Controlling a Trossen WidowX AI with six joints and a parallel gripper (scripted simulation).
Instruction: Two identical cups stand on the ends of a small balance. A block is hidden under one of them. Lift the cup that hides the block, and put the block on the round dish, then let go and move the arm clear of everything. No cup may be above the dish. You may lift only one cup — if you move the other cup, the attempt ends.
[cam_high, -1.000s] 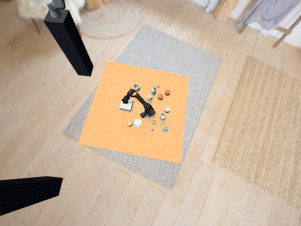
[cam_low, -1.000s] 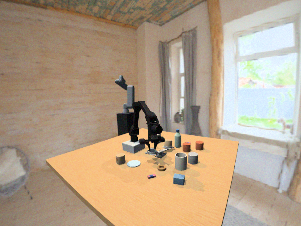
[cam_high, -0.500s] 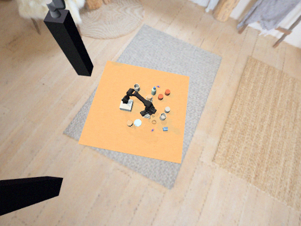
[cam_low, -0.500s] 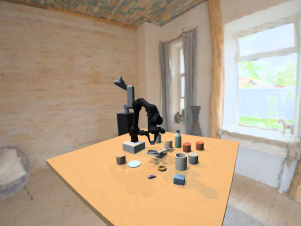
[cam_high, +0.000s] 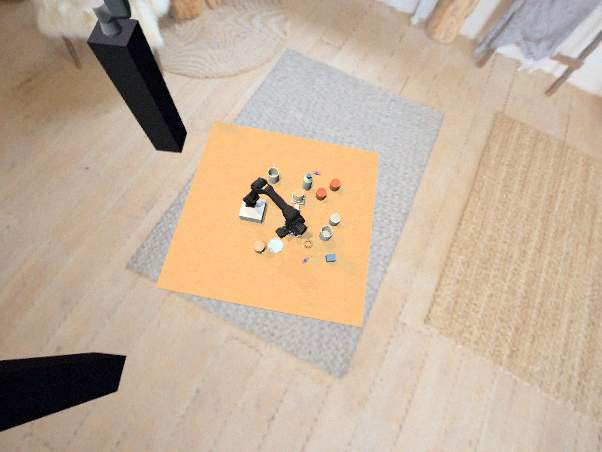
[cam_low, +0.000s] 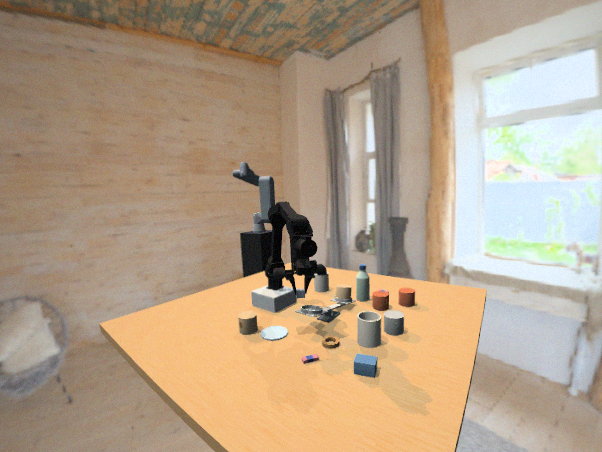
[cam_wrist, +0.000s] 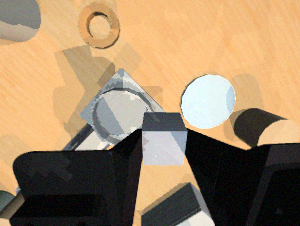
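Now: the pale round dish 80 mm behind my gripper tip, 60 mm to the right of it and 140 mm below it. Also, from my gripper tip: blue block (290 mm ahead, 110 mm to the right, 130 mm below); small balance (30 mm ahead, 160 mm to the left, 120 mm below); grey cylinder (300 mm ahead, 140 mm to the left, 110 mm below).
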